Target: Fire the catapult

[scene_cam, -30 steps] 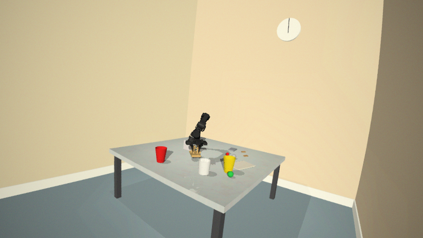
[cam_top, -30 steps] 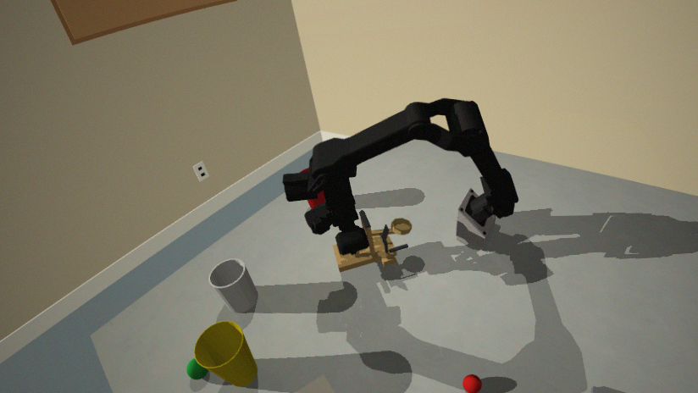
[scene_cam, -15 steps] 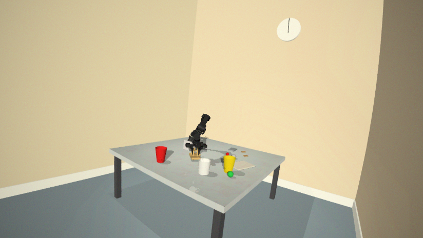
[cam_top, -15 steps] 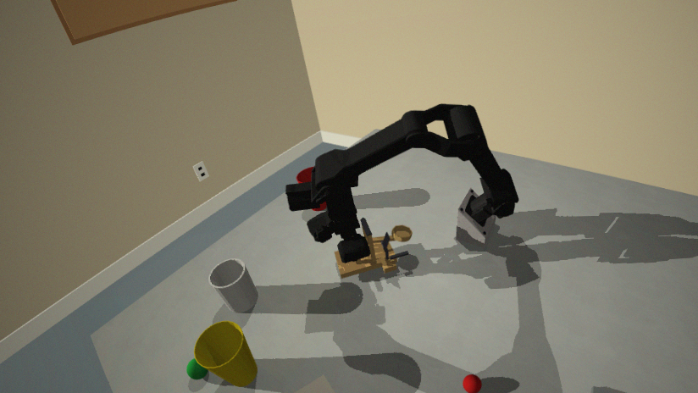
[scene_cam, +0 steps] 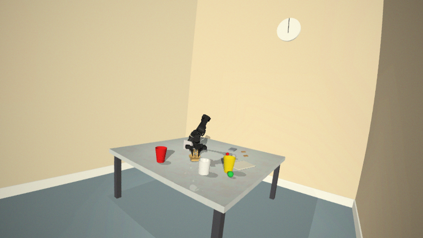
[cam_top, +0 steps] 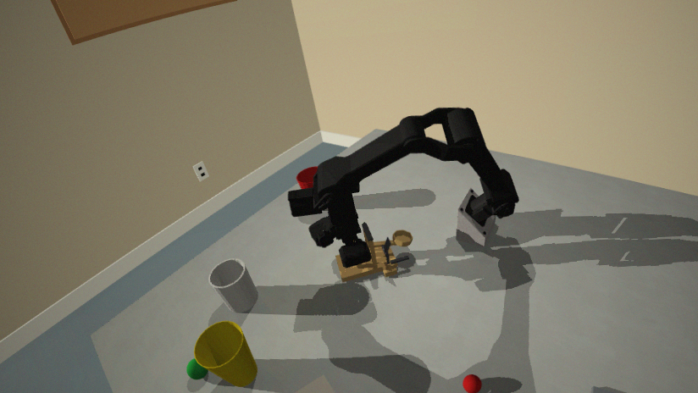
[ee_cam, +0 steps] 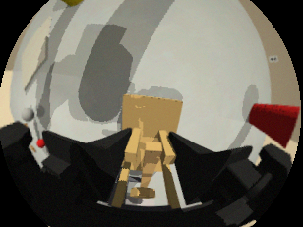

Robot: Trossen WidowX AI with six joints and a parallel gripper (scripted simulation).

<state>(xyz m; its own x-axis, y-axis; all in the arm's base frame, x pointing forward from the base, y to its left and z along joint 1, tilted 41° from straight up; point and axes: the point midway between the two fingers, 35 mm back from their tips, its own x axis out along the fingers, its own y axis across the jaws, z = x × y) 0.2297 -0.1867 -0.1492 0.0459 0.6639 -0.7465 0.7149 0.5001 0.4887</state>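
My gripper tip is 34 cm to the right of the small red ball, 17 cm short of it and 2 cm above it. The rest, counted from my gripper tip: red cup 25 cm to the right, 18 cm behind; white mug 21 cm to the right, 21 cm ahead; yellow cup 35 cm ahead, 6 cm to the right.
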